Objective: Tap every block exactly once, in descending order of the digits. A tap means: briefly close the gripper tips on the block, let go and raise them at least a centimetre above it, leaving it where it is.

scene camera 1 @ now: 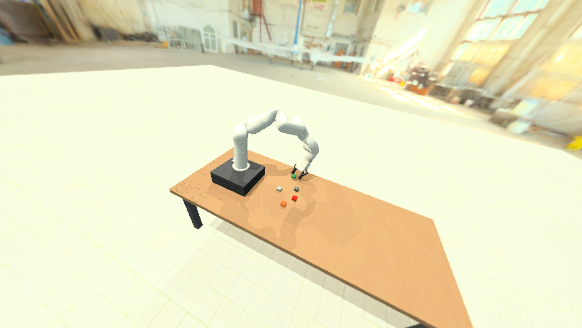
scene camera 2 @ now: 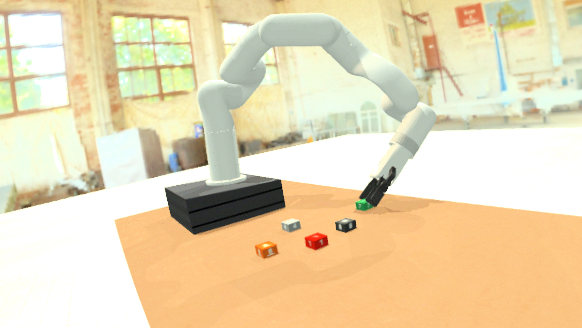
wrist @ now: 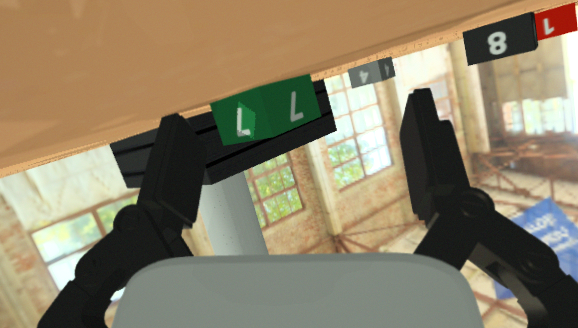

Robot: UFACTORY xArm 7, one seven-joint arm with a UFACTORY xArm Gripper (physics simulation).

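Note:
My gripper (scene camera 1: 298,175) (scene camera 2: 369,201) (wrist: 294,121) is open and tilted, low at the green block, with nothing gripped. The green block (scene camera 1: 294,176) (scene camera 2: 362,204) (wrist: 277,111), marked 7, shows between the fingers in the wrist view, nearer the left one. The black block (scene camera 1: 296,189) (scene camera 2: 345,225) (wrist: 497,43) shows 8. Beside it are the red block (scene camera 1: 294,198) (scene camera 2: 316,241) (wrist: 556,22), marked 1, and the grey block (scene camera 1: 279,189) (scene camera 2: 291,225) (wrist: 364,75), marked 4. The orange block (scene camera 1: 283,204) (scene camera 2: 266,249) has a digit too blurred to read surely.
The blocks lie apart on the wooden table (scene camera 1: 370,225) (scene camera 2: 450,270) (wrist: 110,60). The arm's black base box (scene camera 1: 230,179) (scene camera 2: 235,209) (wrist: 270,156) stands on the table, on the far side of the green block in the wrist view.

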